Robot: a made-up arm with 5 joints. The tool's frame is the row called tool. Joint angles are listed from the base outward. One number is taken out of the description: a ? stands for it. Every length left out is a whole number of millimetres.
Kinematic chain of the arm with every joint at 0, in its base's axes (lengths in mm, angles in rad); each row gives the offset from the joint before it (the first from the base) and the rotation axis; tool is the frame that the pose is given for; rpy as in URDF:
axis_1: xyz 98 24 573 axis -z
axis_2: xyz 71 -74 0 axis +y
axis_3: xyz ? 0 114 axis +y
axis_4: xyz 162 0 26 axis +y
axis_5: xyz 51 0 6 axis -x
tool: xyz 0 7 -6 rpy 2.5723 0.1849 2.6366
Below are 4 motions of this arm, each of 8 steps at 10 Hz.
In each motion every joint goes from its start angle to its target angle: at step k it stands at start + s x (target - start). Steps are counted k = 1, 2, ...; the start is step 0. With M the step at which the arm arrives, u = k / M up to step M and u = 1 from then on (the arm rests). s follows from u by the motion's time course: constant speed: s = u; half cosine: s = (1 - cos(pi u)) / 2; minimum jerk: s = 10 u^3 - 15 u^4 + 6 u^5.
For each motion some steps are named. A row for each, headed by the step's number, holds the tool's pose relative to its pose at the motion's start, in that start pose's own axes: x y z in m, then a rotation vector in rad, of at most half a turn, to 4 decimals.
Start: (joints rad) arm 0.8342 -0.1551 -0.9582 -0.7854 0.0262
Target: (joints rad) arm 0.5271 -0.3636 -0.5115 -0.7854 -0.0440
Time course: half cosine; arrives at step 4
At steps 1, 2, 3, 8:
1: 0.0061 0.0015 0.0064 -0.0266 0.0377 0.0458
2: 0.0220 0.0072 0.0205 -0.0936 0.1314 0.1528
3: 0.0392 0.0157 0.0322 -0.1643 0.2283 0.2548
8: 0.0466 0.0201 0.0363 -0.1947 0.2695 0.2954

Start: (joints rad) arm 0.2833 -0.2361 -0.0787 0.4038 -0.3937
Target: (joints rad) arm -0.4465 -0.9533 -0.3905 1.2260 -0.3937
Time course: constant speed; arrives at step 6
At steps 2, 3, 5, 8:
2: 0.0804 0.0470 -0.0122 -0.0205 0.1520 -0.2010
3: 0.1203 0.0548 -0.0249 -0.0358 0.2307 -0.2987
5: 0.1865 0.0407 -0.0596 -0.0759 0.3936 -0.4878
8: 0.2086 0.0210 -0.0788 -0.1005 0.4781 -0.5786

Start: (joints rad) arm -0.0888 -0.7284 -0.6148 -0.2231 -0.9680
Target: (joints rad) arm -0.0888 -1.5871 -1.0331 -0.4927 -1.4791
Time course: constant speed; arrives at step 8
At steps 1, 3, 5, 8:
1: 0.0207 0.0439 -0.0102 -0.1344 0.0246 -0.1509
3: 0.0791 0.1188 -0.0385 -0.3877 0.1074 -0.4585
5: 0.1554 0.1702 -0.0751 -0.6120 0.2322 -0.7745
8: 0.2858 0.1938 -0.1371 -0.8700 0.4902 -1.2655

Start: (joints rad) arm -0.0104 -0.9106 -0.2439 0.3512 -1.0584
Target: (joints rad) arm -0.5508 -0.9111 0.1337 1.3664 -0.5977
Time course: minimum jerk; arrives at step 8
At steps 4, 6, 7, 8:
4: -0.0205 -0.0680 0.0453 0.4495 0.2249 0.5448
6: -0.0043 -0.1172 0.0789 0.8968 0.5414 0.8559
7: 0.0021 -0.1263 0.0849 1.0029 0.6244 0.9080
8: 0.0034 -0.1279 0.0859 1.0226 0.6401 0.9169

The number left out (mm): 53
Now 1 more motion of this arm.
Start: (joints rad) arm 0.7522 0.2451 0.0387 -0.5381 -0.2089
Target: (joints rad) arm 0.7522 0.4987 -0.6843 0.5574 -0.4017
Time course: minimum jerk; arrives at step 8
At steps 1, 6, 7, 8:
1: -0.0007 0.0004 0.0001 0.0024 0.0076 0.0069
6: -0.0178 0.0181 -0.0041 0.1410 0.3894 0.4155
7: -0.0174 0.0191 -0.0056 0.1559 0.4233 0.4592
8: -0.0173 0.0193 -0.0060 0.1587 0.4295 0.4673

